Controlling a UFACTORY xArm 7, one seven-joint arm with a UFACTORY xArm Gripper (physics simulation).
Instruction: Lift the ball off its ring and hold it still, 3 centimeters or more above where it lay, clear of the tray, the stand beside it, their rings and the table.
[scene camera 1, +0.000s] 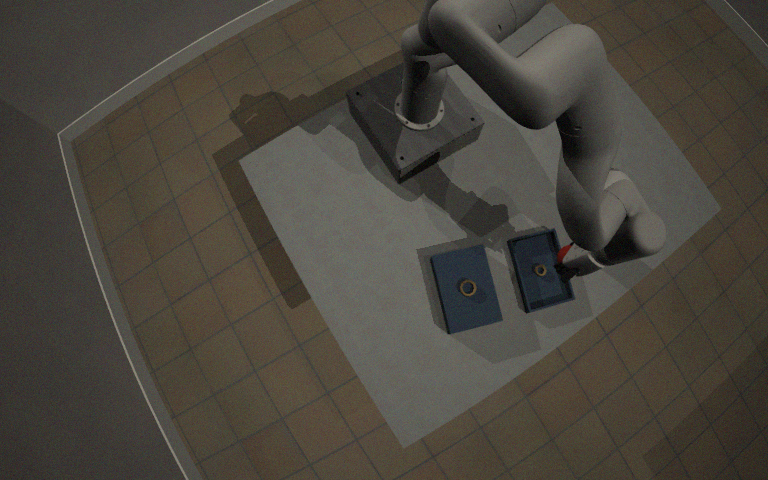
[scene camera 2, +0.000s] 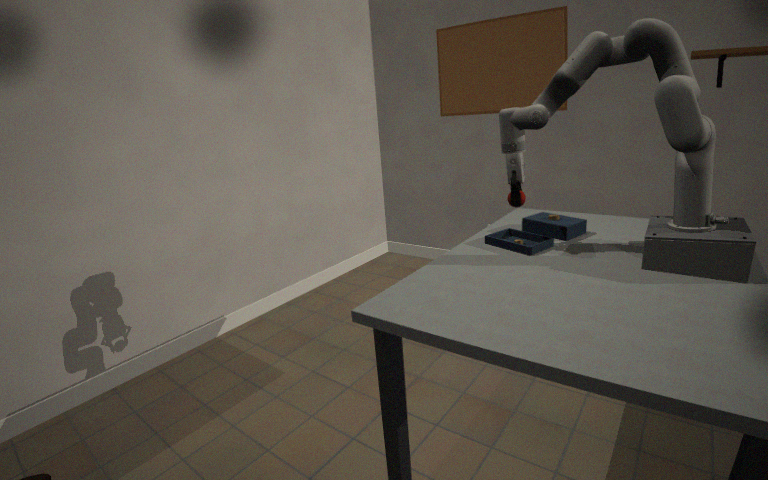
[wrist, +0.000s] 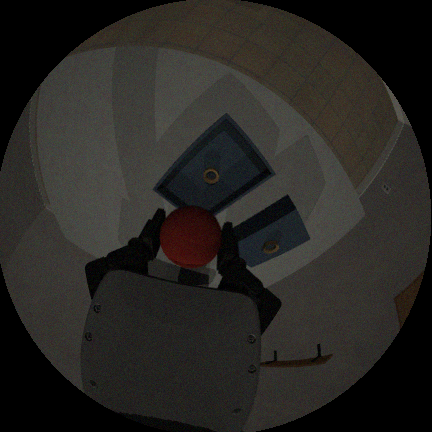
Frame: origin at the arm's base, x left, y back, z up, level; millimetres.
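Seen in the pictures: gripper, fingertip midpoint: (scene camera 1: 566, 259) (scene camera 2: 516, 202) (wrist: 192, 225); arm's base, origin of the base link: (scene camera 1: 419, 109) (scene camera 2: 691, 226).
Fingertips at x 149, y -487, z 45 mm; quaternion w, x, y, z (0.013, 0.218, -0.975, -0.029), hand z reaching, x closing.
Note:
Pixels of each thing's top centre, then the offset from my fingertips to it. "pt": a spot on its surface instead. Level surfaces: height alone.
- red ball, middle of its top: (wrist: 185, 263) (scene camera 1: 575, 255) (scene camera 2: 516, 189) dz +44, dx +1, dy -1 mm
- blue tray, middle of its top: (wrist: 210, 179) (scene camera 1: 543, 269) (scene camera 2: 518, 236) dz -120, dx -13, dy +1 mm
- second orange ring, surface spot: (scene camera 1: 467, 288) (wrist: 269, 244) (scene camera 2: 554, 218) pt dz -97, dx -217, dy +35 mm
- grey table, its level: dz -148 mm
The red ball (scene camera 1: 564, 253) (scene camera 2: 516, 199) (wrist: 190, 237) is between the fingers of my gripper (scene camera 2: 515, 195) (wrist: 192, 225), which is shut on it. In the scene camera 2 view the ball hangs well above the tray and the table, touching neither. The blue tray (scene camera 1: 522, 287) (scene camera 2: 505, 243) (wrist: 183, 159) has a low rim, and its orange ring (scene camera 1: 540, 270) (scene camera 2: 518, 242) (wrist: 211, 176) lies bare on its floor. The blue stand (scene camera 1: 465, 314) (scene camera 2: 546, 226) (wrist: 295, 228) is beside the tray, with a second orange ring (scene camera 1: 467, 288) (scene camera 2: 553, 217) (wrist: 271, 247) on its top.
The grey table (scene camera 1: 362, 283) (scene camera 2: 509, 316) bears the tray, the stand and the arm's dark base block (scene camera 1: 376, 127) (scene camera 2: 696, 257). The tray and stand are near one table edge. A brown board (scene camera 2: 502, 62) hangs on the wall behind the arm.

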